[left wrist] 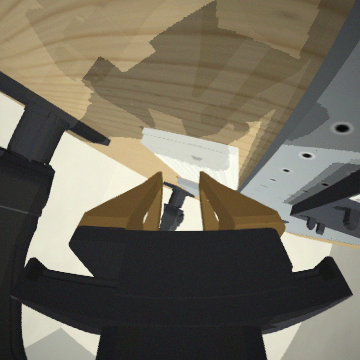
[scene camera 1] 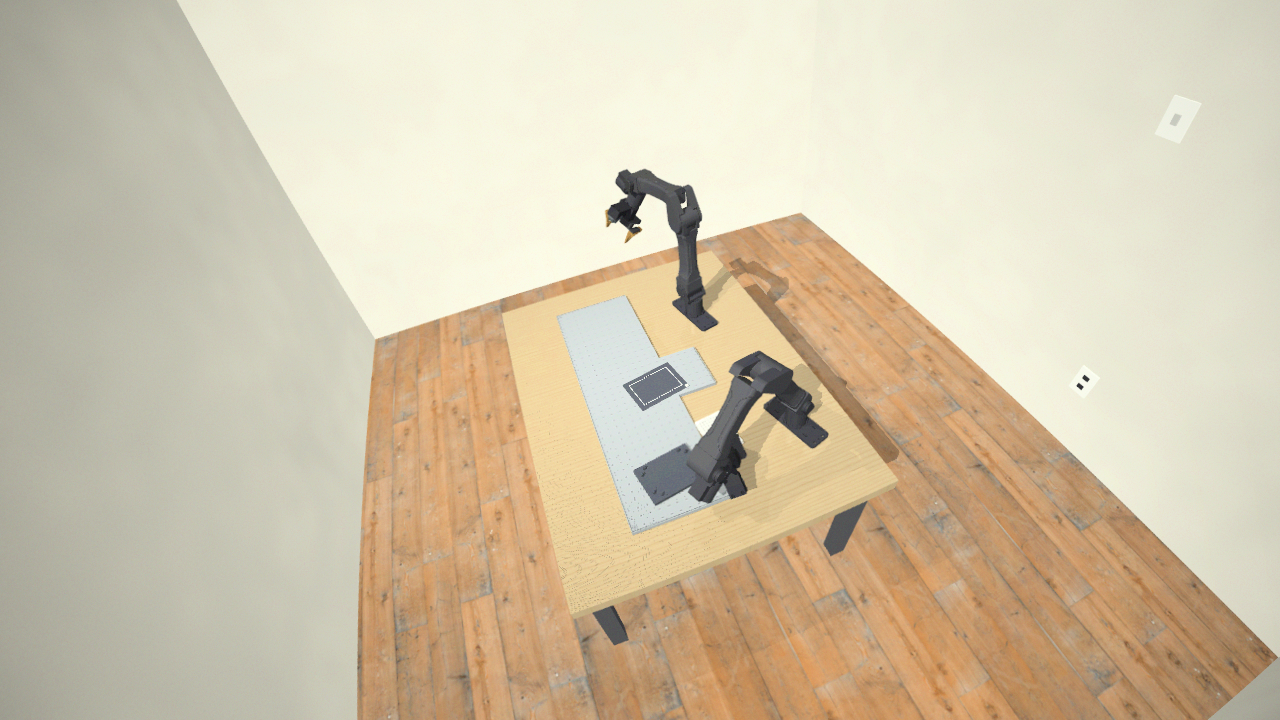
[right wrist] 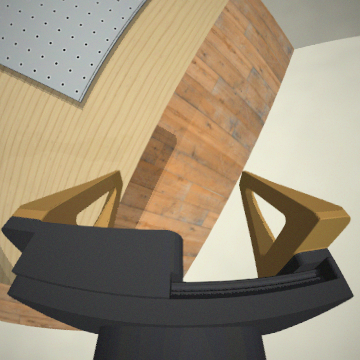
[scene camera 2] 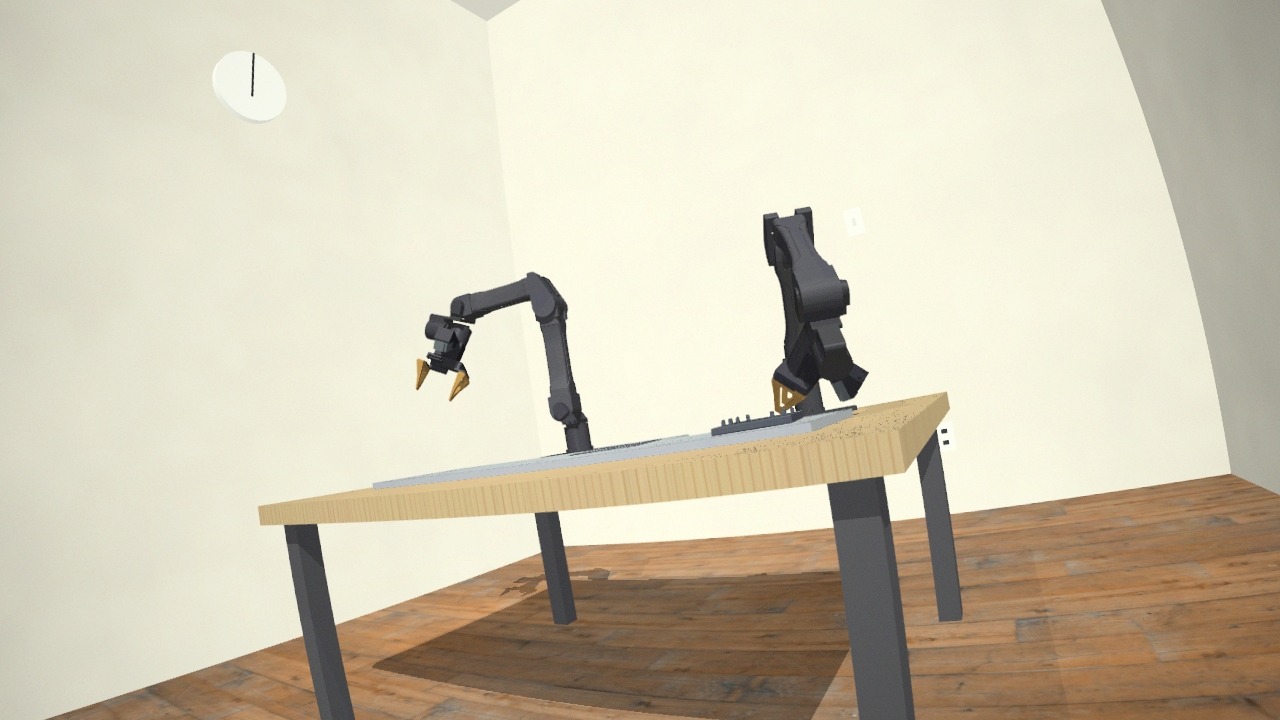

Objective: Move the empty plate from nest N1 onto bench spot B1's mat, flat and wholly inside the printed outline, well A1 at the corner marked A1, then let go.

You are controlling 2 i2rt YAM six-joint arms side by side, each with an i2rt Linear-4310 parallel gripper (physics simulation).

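Pixels of known places: left gripper, between the fingertips: [left wrist: 180, 177] [scene camera 2: 781, 408]; right gripper, between the fingertips: [scene camera 1: 616, 234] [right wrist: 180, 176] [scene camera 2: 433, 395]; left arm's base, origin of its link: [left wrist: 51, 108] [scene camera 1: 794, 421]; right arm's base, origin of its link: [left wrist: 180, 189] [scene camera 1: 694, 313].
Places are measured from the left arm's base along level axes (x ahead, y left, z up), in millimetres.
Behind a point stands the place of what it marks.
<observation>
The dark mat of B1 [scene camera 1: 640, 400] @(x 303, y -350, z 15 mm) with its white outline lies mid-table. A pale ribbed slab [scene camera 1: 706, 424] @(x 204, y -156, z 6 mm) [left wrist: 192, 155] @(x 219, y -52, z 14 mm) lies on the wood beside the pegboard; it may be the empty plate, but no markings can be read. A dark pegged board [scene camera 1: 664, 477] @(x 411, y -82, z 25 mm) [scene camera 2: 750, 424] @(x 471, y -94, z 21 mm) [left wrist: 331, 226] @(x 341, y -124, z 25 mm) sits at the pegboard's near end; I cannot tell which nest is N1. My left gripper [scene camera 2: 784, 411] @(x 215, y -54, z 33 mm) [left wrist: 180, 177] @(x 215, y -54, z 33 mm) is partly open and empty, low beside the pegged board; its fingers are hidden in scene camera 1. My right gripper [scene camera 1: 618, 234] @(x -13, y -922, z 209 mm) [scene camera 2: 435, 394] @(x -13, y -922, z 209 mm) [right wrist: 180, 176] @(x -13, y -922, z 209 mm) is wide open and empty, high above the far end.
The light-grey perforated pegboard [scene camera 1: 592, 344] @(x 286, y -668, z 13 mm) [left wrist: 339, 102] [right wrist: 50, 42] @(x 132, y -755, z 13 mm) runs along the wooden table [scene camera 1: 550, 429] @(x 575, y -446, z 0 mm) [scene camera 2: 537, 492] @(x 679, y -345, z -15 mm). In the left wrist view, the left arm's shadow falls on the wood, and a dark arm base is at the left edge.
</observation>
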